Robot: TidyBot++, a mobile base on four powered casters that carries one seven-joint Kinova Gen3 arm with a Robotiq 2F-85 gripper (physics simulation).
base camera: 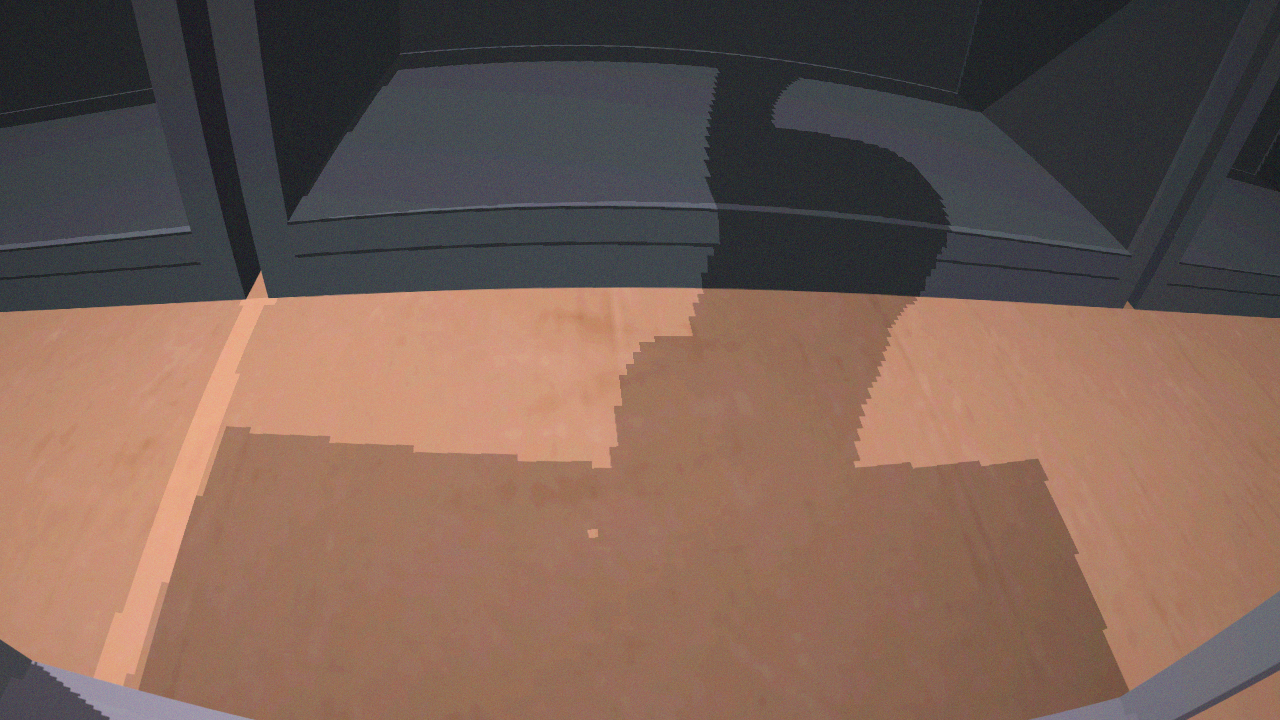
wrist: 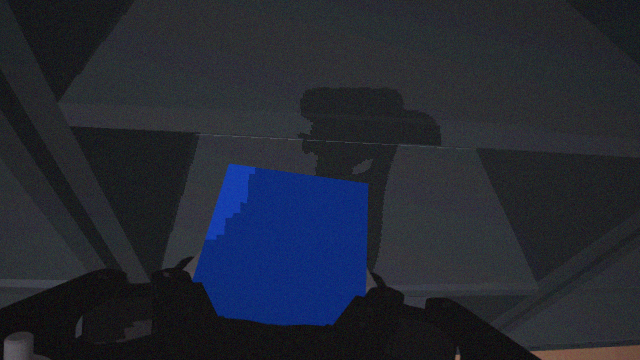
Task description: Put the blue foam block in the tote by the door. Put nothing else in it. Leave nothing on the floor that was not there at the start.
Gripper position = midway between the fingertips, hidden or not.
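My gripper (wrist: 282, 275) is visible, as is a blue foam block (wrist: 282, 248). In the base camera view the block is out of frame.
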